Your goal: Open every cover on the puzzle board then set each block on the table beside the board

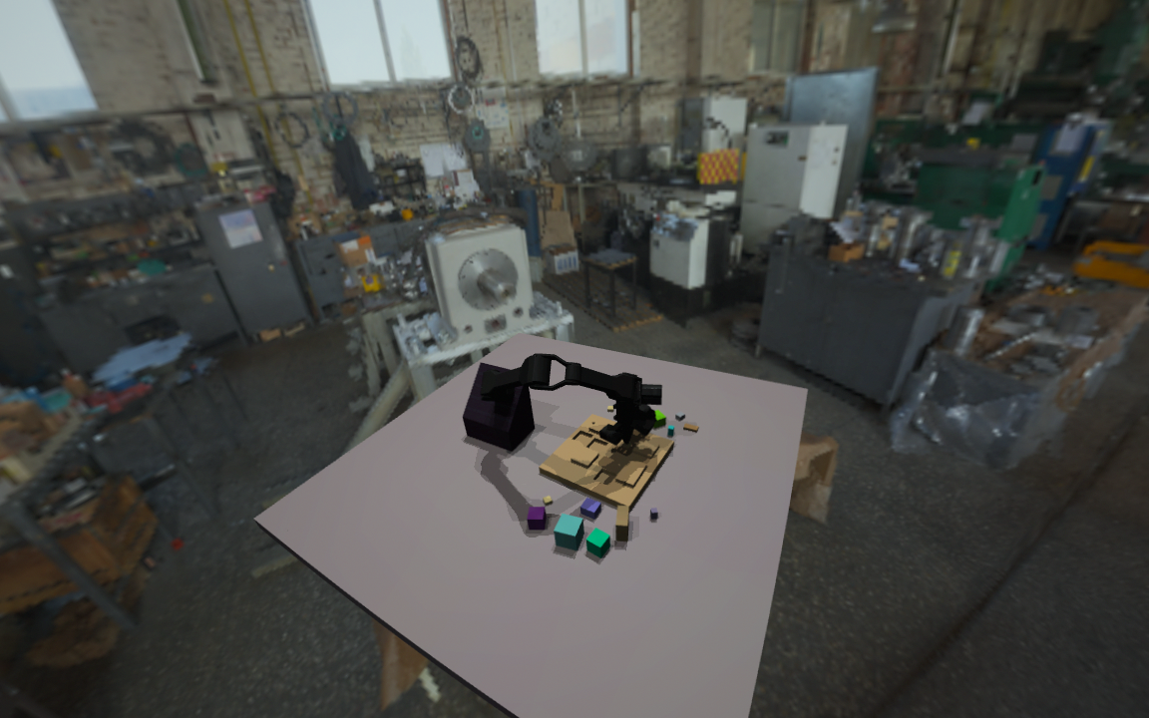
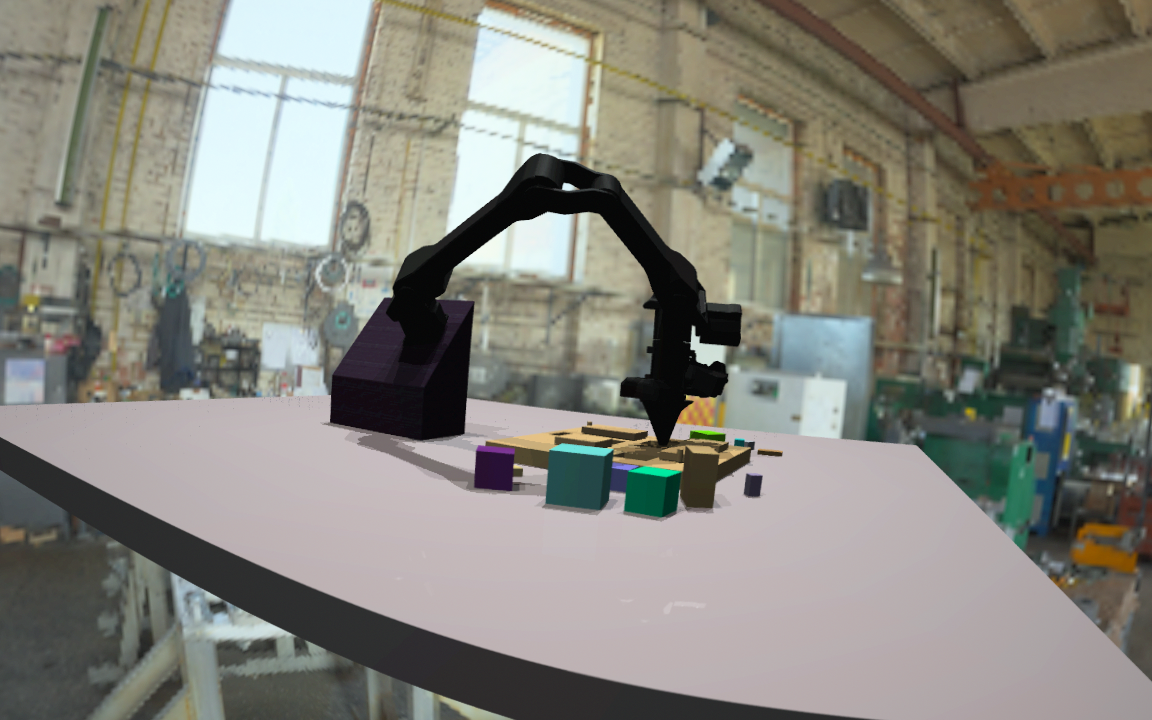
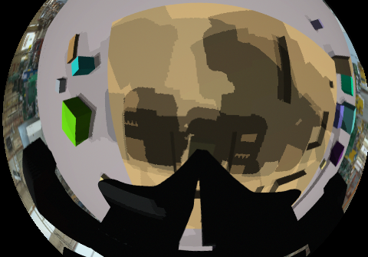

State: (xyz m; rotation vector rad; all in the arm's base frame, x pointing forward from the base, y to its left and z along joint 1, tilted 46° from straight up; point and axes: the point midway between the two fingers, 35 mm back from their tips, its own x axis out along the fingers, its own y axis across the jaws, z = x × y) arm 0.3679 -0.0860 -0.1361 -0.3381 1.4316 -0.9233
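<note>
Now: the tan puzzle board 3 cm behind my gripper tip and 5 cm to the right of it. Also, from my gripper tip: lime block 6 cm ahead, 15 cm to the left; small teal block 12 cm ahead, 11 cm to the left, 1 cm below; flat orange piece 17 cm ahead, 15 cm to the left, 2 cm below.
</note>
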